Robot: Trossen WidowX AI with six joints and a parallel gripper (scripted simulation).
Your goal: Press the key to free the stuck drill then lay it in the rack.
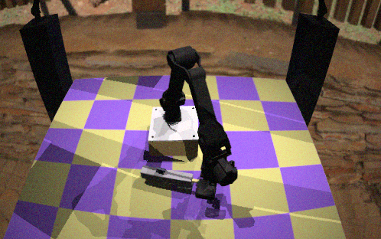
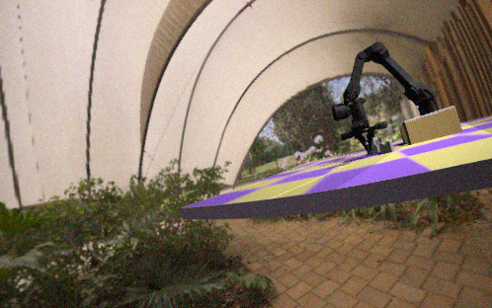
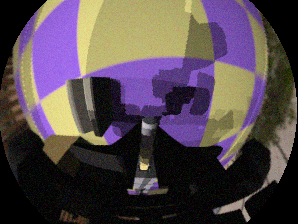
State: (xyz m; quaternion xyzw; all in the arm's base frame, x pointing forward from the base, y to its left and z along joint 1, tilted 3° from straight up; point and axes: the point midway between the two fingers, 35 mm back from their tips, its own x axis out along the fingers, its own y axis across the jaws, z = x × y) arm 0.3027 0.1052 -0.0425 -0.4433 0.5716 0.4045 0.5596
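Now: the drill 40 mm to the right of my gripper tip, 30 mm above it and 10 mm behind it. Round my gripper tip: dark rack (70 mm behind, 40 mm to the left); dark key (160 mm to the right, 50 mm behind, 30 mm above).
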